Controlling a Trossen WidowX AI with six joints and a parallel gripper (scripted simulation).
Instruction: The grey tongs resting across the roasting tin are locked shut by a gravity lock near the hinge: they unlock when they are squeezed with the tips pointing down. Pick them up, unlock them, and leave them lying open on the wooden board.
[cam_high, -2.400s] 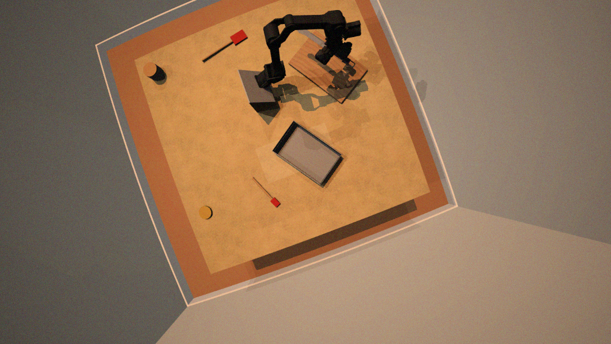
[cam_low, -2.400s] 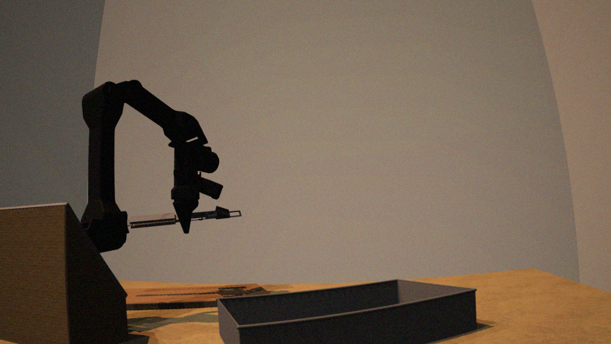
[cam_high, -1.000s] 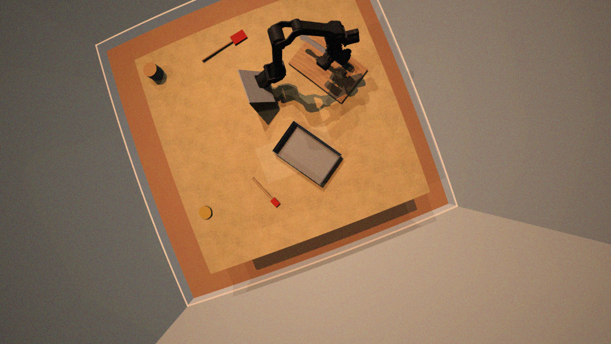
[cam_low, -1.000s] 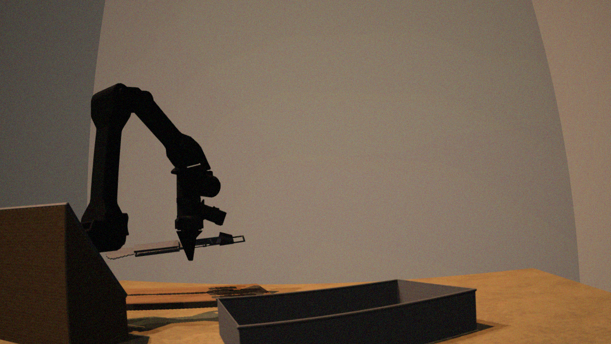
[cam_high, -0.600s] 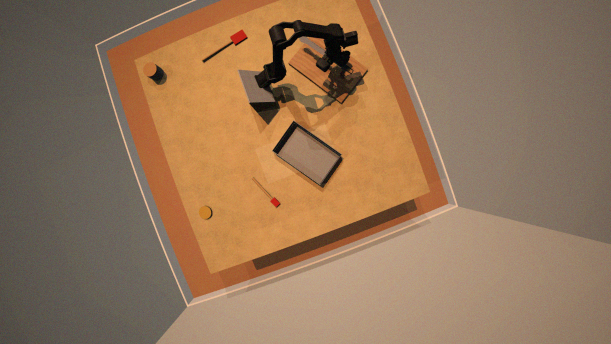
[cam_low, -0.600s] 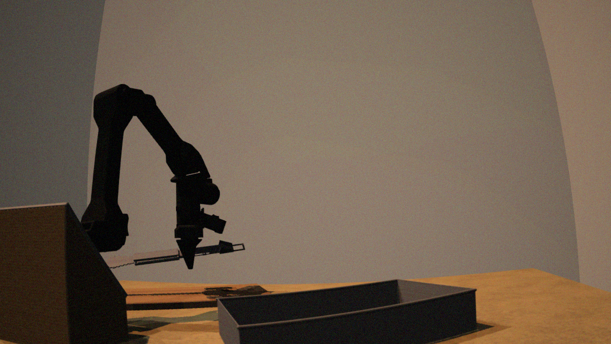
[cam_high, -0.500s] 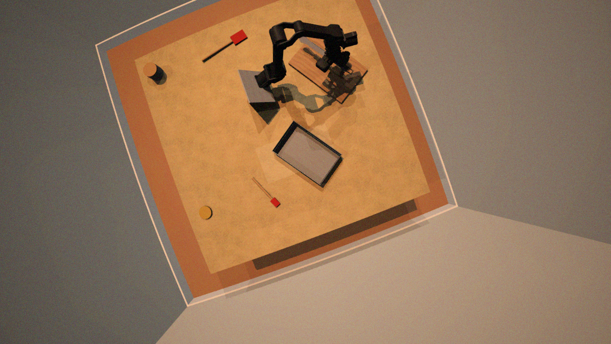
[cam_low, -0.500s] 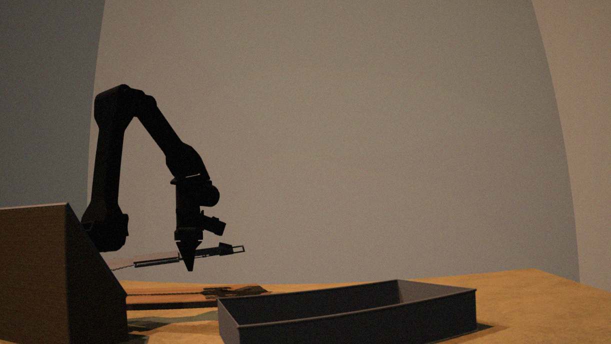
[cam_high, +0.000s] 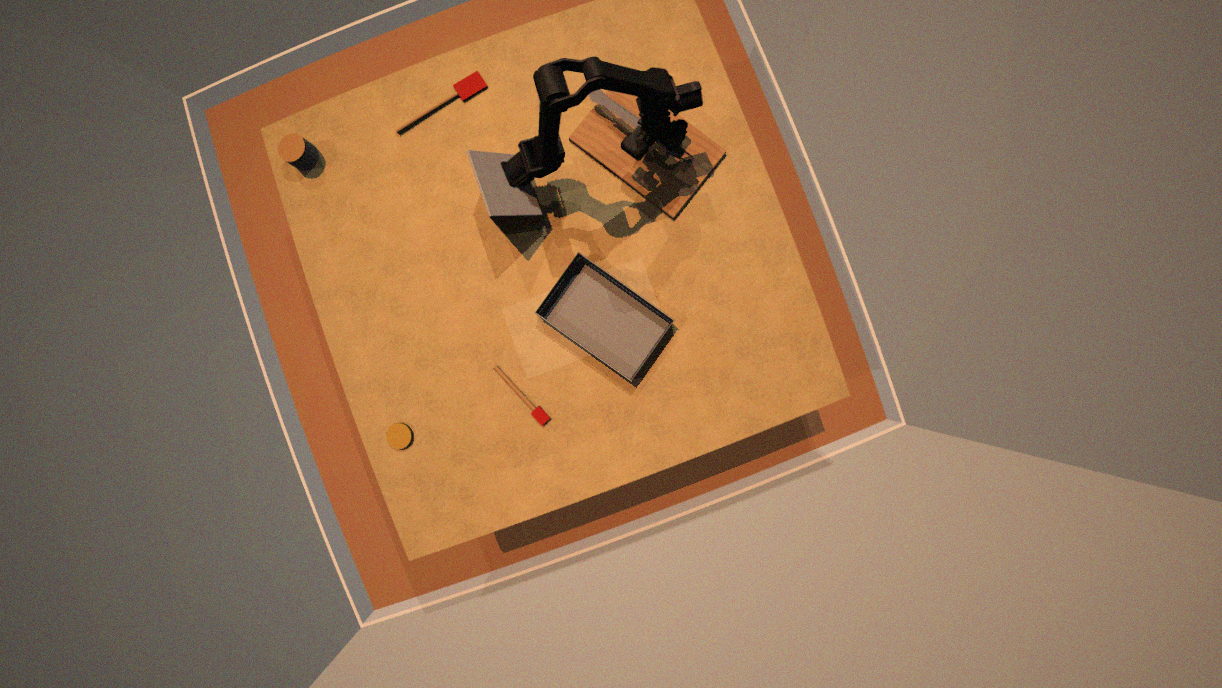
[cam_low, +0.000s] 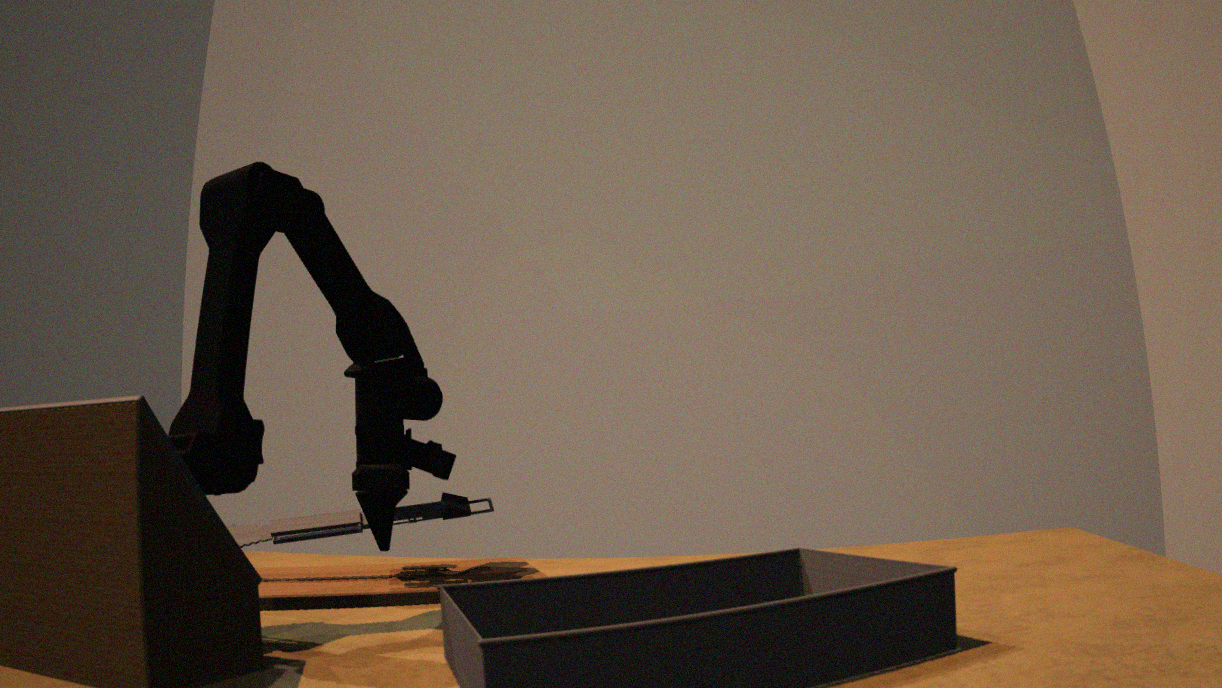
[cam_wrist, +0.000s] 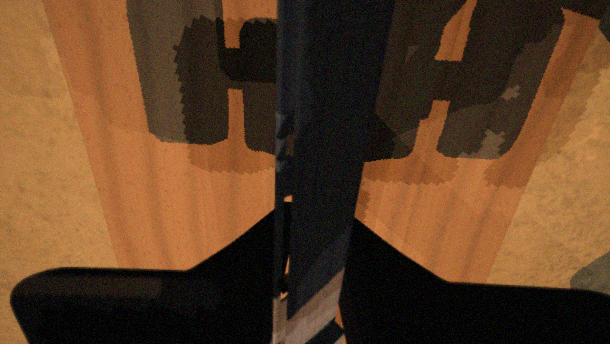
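The wooden board is 4 cm below my gripper tip. From my gripper tip the other things lie so: roasting tin 39 cm ahead, 29 cm to the right, 2 cm below; orange disc 92 cm to the right, 47 cm ahead, 4 cm below.
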